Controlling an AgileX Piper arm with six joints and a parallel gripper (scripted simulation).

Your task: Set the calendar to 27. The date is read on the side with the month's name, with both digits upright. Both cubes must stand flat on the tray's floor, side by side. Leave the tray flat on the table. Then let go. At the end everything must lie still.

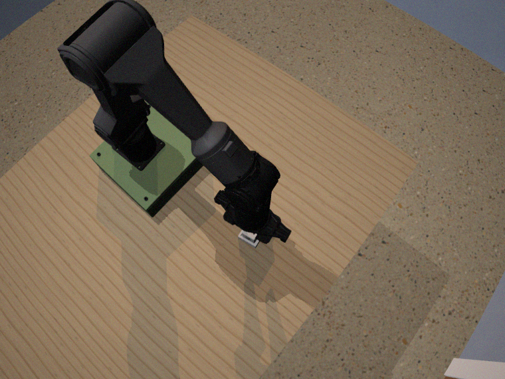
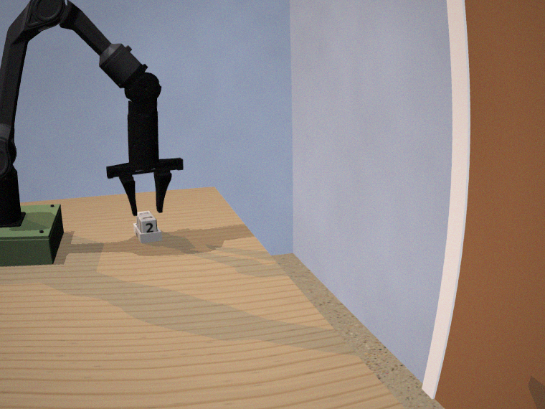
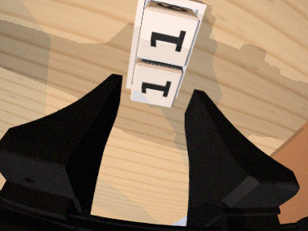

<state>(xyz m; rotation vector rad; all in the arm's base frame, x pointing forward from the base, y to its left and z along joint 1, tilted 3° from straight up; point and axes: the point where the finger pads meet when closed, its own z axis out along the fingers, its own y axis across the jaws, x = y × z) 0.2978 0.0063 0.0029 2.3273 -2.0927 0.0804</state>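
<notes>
Now: the white tray 2 cm to the left of my hand and 4 cm below it.
</notes>
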